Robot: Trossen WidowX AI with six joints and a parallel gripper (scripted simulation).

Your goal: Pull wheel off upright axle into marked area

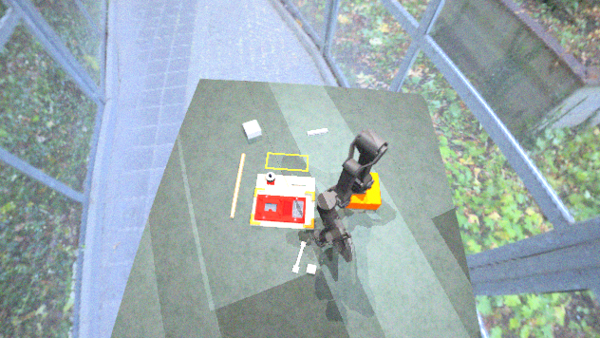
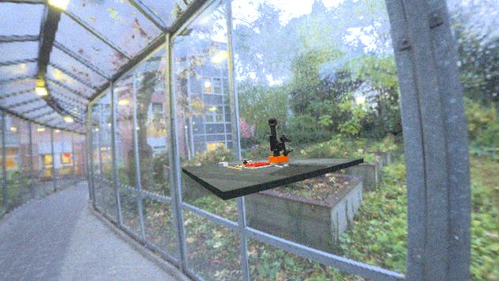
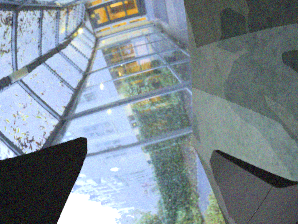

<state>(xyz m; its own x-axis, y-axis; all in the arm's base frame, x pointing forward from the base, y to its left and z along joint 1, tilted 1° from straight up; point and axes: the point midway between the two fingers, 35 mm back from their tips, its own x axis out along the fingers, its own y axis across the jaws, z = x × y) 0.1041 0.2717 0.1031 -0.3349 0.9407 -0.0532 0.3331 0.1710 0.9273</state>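
My gripper tip is 40 cm short of the wooden stick, 36 cm to the left of it and 16 cm above it. Round my gripper tip: pale cube: 64 cm to the right, 36 cm ahead, 14 cm below.
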